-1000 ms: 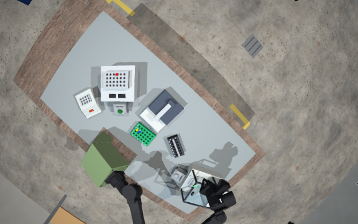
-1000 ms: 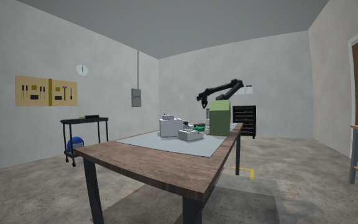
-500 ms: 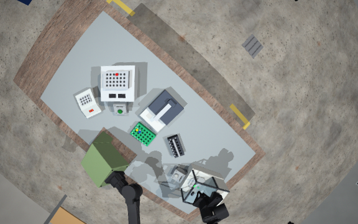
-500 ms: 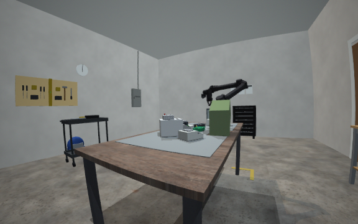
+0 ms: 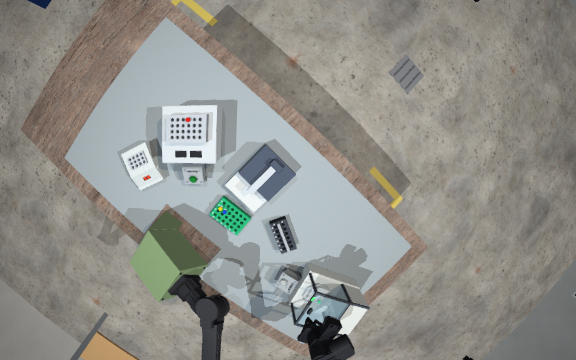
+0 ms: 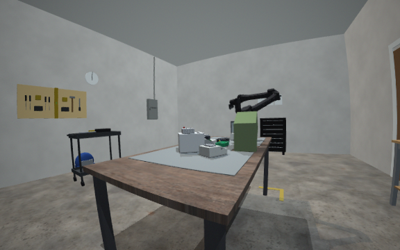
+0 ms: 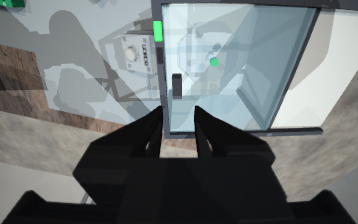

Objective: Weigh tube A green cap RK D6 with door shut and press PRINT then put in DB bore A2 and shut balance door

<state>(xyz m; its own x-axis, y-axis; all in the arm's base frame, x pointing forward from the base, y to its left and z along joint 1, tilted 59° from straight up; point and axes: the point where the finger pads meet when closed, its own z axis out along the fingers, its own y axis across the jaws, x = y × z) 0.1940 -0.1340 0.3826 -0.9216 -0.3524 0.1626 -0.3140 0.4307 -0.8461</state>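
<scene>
Now: the sliding door 2 cm ahead of my hand, 2 cm to the right of it and 5 cm below it. The rest, counted from my hand: green-capped tube 2 cm ahead, 5 cm to the right, 16 cm below; then white print key 2 cm behind, 9 cm to the left, 19 cm below; then balance pan 3 cm ahead, 5 cm to the right, 18 cm below.
</scene>
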